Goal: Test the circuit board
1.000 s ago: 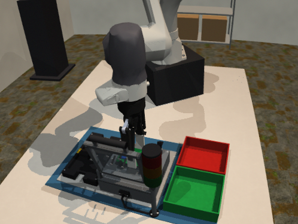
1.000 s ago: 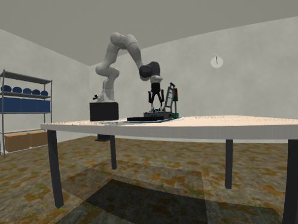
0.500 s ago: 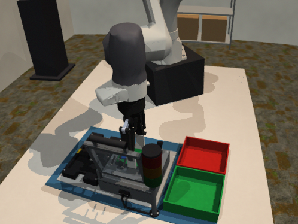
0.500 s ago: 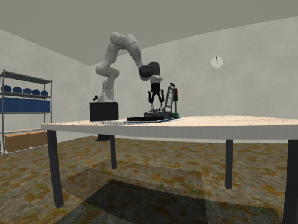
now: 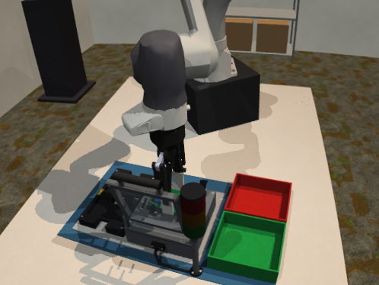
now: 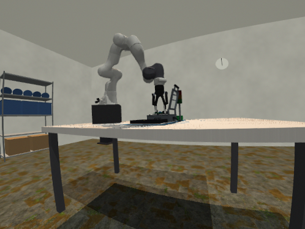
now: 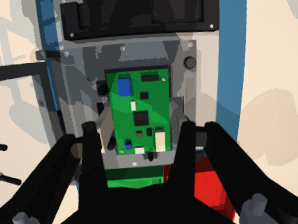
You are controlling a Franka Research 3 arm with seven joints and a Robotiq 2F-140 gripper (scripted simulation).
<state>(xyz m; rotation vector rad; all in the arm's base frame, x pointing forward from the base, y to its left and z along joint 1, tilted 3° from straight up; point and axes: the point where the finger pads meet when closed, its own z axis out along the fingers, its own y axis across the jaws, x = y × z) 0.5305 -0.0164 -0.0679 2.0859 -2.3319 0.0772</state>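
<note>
Now: hand 2 cm above the green circuit board. Also, from my hand: green bin: 7 cm ahead, 19 cm to the left, 8 cm below; tester plate: 1 cm ahead, 1 cm to the left, 3 cm below; clear lid: 12 cm ahead, 1 cm to the right, 9 cm above.
</note>
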